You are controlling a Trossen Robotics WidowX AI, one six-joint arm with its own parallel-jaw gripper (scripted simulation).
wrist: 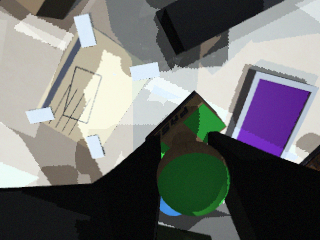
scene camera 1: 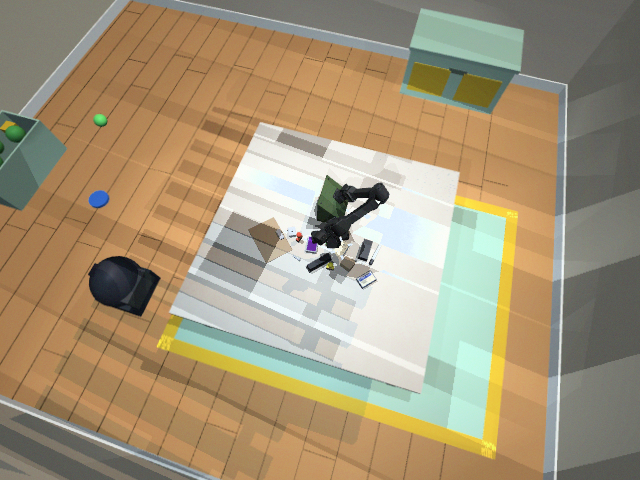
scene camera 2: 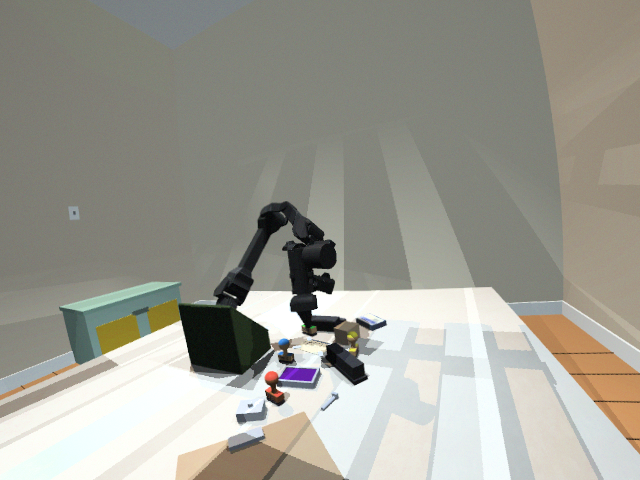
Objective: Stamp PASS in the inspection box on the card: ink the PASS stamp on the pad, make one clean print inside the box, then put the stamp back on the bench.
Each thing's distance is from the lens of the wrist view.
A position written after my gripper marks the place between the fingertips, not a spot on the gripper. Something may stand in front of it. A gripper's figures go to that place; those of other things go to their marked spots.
my gripper [wrist: 184, 142]: 0.11 m
green stamp [wrist: 193, 179]: 0.07 m
